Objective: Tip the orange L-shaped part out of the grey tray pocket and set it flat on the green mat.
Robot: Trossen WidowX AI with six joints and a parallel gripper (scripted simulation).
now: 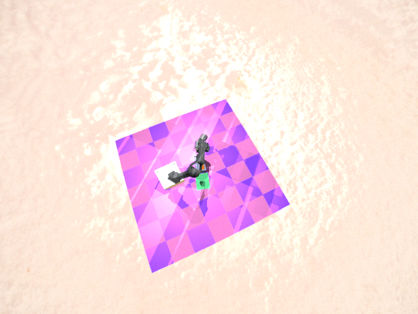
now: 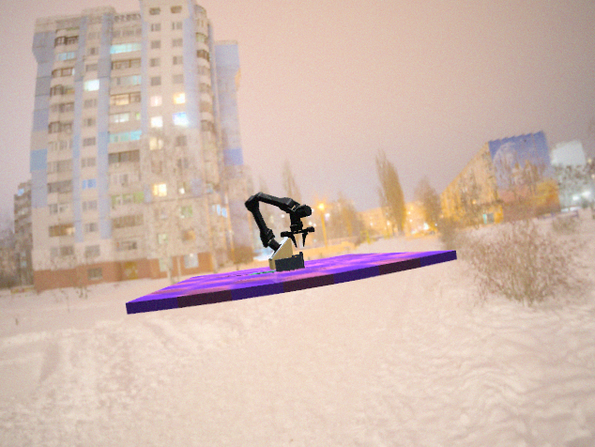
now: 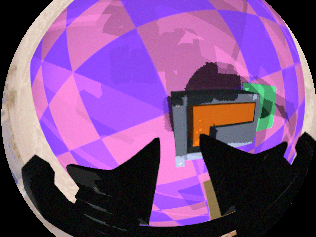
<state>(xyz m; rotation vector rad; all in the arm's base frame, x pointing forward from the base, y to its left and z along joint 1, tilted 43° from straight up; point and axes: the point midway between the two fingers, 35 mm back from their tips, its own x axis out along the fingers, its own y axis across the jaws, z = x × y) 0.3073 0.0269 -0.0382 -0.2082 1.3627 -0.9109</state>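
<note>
My gripper tip is now 4 cm past the orange L-shaped part, 5 cm to the left of it and 6 cm above it. From my gripper tip the other things lie so: grey tray: 4 cm behind, 6 cm to the right, 13 cm below; then green mat: 11 cm behind, 20 cm to the right, 13 cm below.
</note>
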